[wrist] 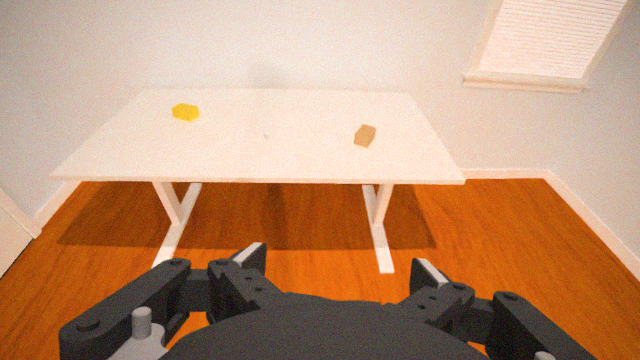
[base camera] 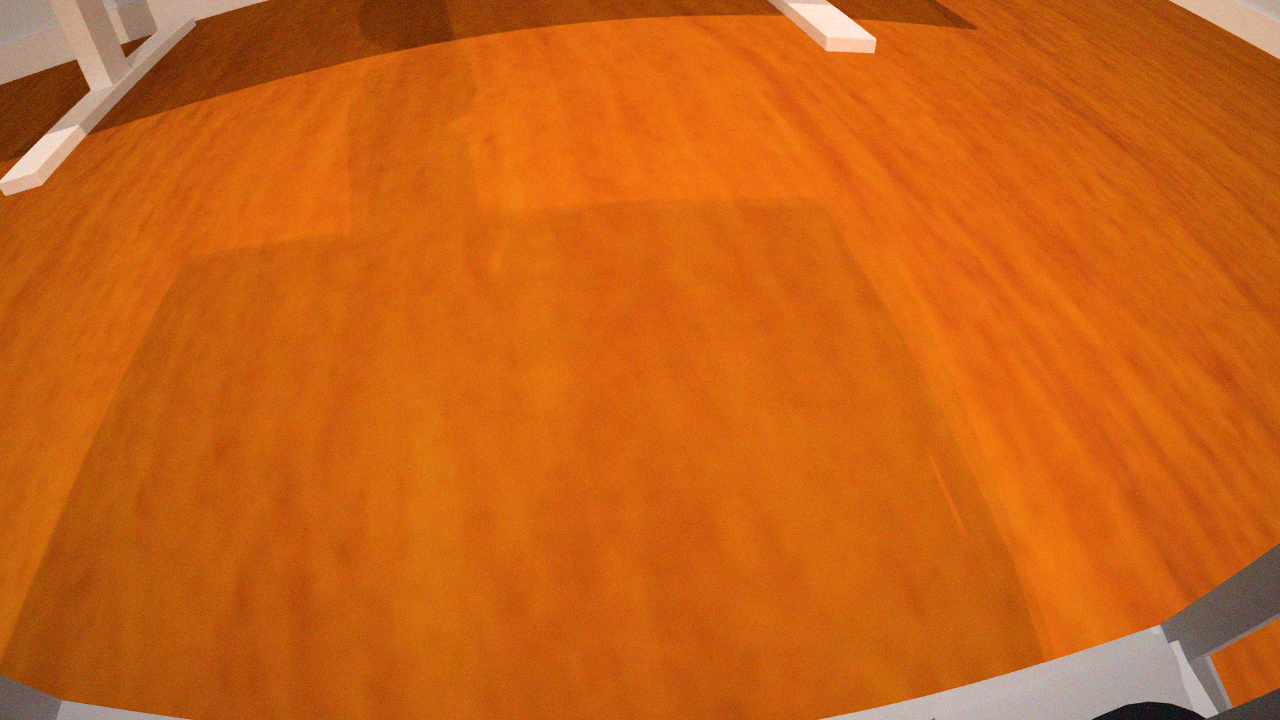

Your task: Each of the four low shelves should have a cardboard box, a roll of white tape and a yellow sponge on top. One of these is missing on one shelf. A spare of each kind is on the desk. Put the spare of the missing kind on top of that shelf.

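Frame: origin at the arm's base, x back, y right, z up, level; metres.
Seen in the pictures: gripper, fingertip midpoint: (wrist: 337, 267).
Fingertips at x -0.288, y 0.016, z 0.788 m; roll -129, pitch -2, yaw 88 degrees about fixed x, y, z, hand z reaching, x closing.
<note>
A point is followed by its place in that frame.
The white desk (wrist: 300, 165) {x -0.961, y -0.097, z 0.323 m} stands against the wall in the wrist view. A yellow sponge (wrist: 185, 112) {x -1.226, y -0.654, z 0.364 m} lies toward its back left. A brown cardboard box (wrist: 365, 136) {x -1.114, y 0.140, z 0.372 m} sits on its right part. A tiny greyish spot (wrist: 266, 136) {x -1.112, y -0.257, z 0.339 m} shows near the middle of the desk top; it may be part of the white tape roll, whose outline cannot be told from the white top. My gripper (wrist: 337, 267) {x -0.288, y 0.016, z 0.788 m} is open and empty, in front of the desk and apart from everything on it. The four low shelves do not show in either view.
The desk's white feet (base camera: 825, 26) (wrist: 384, 252) stand on the wooden floor. In the base view the left foot (base camera: 67, 134) also shows. A window (wrist: 552, 42) {x -1.887, y 1.250, z 0.653 m} is in the wall at the right. Part of a door (wrist: 12, 235) {x -0.868, y -1.774, z -0.273 m} shows at the left edge.
</note>
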